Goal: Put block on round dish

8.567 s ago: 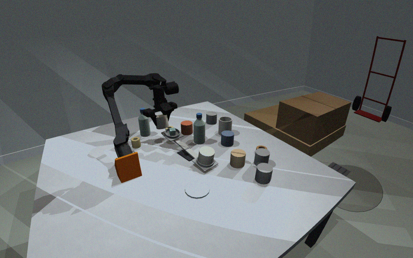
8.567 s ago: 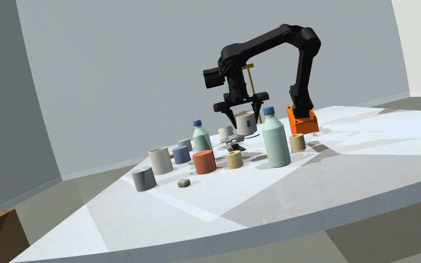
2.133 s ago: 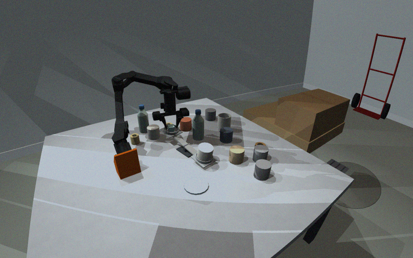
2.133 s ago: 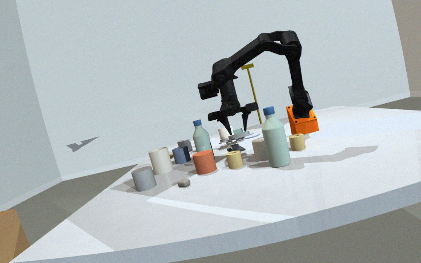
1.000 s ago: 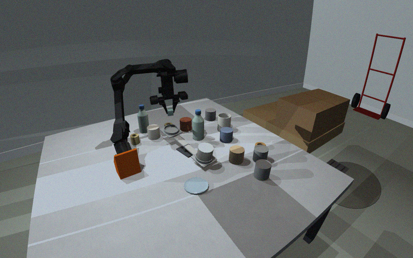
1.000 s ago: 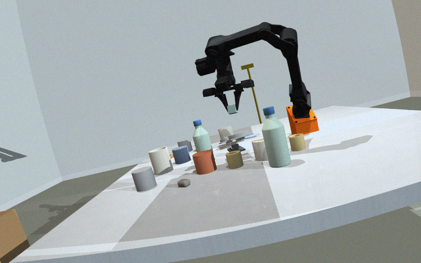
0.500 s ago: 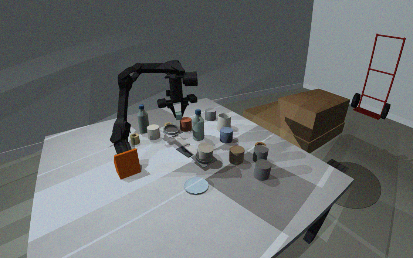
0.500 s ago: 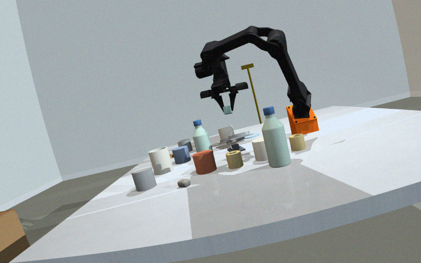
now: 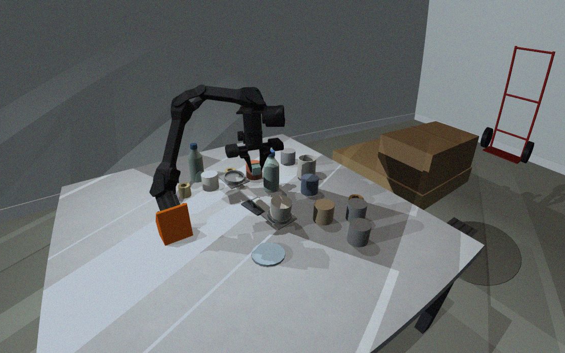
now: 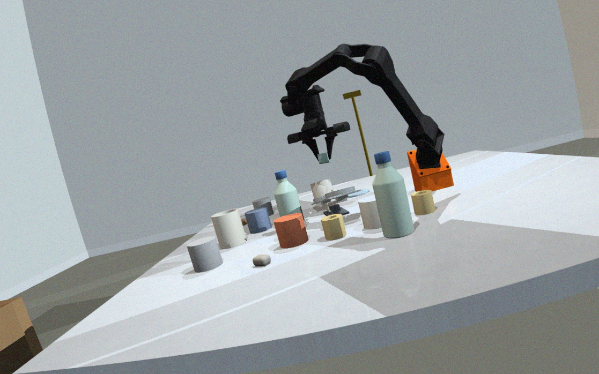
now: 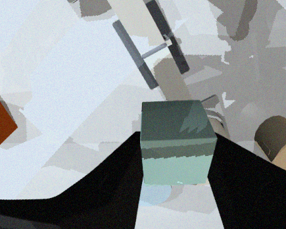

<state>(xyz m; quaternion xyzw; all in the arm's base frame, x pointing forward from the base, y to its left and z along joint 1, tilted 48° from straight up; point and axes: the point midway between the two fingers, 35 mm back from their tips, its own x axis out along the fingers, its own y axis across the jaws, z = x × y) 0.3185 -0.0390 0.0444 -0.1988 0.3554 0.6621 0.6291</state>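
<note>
Right now my gripper tip is 23 cm to the left of the round dish, 16 cm above it and 7 cm past it. From my gripper tip the other things lie so: teal block: 1 cm above; then cream cup: 12 cm to the right, 10 cm below, 4 cm ahead.
</note>
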